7 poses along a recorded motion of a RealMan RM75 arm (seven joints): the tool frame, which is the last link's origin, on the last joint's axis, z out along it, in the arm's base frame.
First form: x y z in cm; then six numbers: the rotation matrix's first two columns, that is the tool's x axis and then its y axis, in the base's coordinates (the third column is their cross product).
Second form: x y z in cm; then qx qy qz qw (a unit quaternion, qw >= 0). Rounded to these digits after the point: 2 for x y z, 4 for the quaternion.
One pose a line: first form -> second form
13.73 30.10 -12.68 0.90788 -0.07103 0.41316 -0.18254 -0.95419 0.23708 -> 13.73 30.10 -12.68 0.9671 -0.0655 0.2044 0.1364
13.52 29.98 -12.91 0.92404 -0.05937 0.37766 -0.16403 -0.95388 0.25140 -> 13.52 29.98 -12.91 0.9707 -0.0575 0.1862 0.1405
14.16 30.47 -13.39 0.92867 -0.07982 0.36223 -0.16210 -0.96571 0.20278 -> 14.16 30.47 -13.39 0.9752 -0.0620 0.1784 0.1153
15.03 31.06 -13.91 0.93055 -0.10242 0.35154 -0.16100 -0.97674 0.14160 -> 15.03 31.06 -13.91 0.9789 -0.0673 0.1738 0.0843
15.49 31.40 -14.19 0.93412 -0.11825 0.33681 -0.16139 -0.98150 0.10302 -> 15.49 31.40 -14.19 0.9813 -0.0712 0.1669 0.0646
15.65 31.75 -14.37 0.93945 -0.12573 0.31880 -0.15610 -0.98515 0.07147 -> 15.65 31.75 -14.37 0.9836 -0.0716 0.1586 0.0479
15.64 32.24 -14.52 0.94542 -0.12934 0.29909 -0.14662 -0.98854 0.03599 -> 15.64 32.24 -14.52 0.9858 -0.0700 0.1496 0.0289
